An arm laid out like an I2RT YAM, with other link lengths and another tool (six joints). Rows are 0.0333 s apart.
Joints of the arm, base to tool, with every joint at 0 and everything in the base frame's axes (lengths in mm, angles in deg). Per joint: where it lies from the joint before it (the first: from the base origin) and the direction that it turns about. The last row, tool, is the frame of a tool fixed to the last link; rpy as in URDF.
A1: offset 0 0 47.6 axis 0 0 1
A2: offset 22 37.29 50.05 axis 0 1 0
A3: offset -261.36 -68.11 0 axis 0 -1 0
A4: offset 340.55 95.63 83.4 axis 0 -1 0
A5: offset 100.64 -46.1 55.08 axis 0 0 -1
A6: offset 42.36 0 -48.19 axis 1 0 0
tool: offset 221 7 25 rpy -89.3 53 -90
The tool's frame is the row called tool.
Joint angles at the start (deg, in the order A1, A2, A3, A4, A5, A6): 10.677, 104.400, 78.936, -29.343, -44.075, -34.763
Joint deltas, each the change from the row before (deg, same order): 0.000, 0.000, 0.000, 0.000, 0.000, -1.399; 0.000, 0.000, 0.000, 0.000, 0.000, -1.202; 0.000, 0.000, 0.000, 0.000, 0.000, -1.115; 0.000, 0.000, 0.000, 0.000, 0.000, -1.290; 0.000, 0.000, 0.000, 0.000, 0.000, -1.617; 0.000, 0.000, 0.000, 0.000, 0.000, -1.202; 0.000, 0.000, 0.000, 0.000, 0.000, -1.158
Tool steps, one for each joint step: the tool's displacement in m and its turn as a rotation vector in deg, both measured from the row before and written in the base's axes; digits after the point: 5 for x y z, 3 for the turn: -0.00061, 0.00018, -0.00006, -0.389, -1.064, 0.821; -0.00052, 0.00014, -0.00006, -0.334, -0.914, 0.706; -0.00048, 0.00013, -0.00006, -0.310, -0.848, 0.655; -0.00056, 0.00014, -0.00008, -0.359, -0.981, 0.757; -0.00070, 0.00017, -0.00012, -0.450, -1.229, 0.949; -0.00052, 0.00011, -0.00010, -0.334, -0.914, 0.706; -0.00050, 0.00010, -0.00010, -0.322, -0.880, 0.680
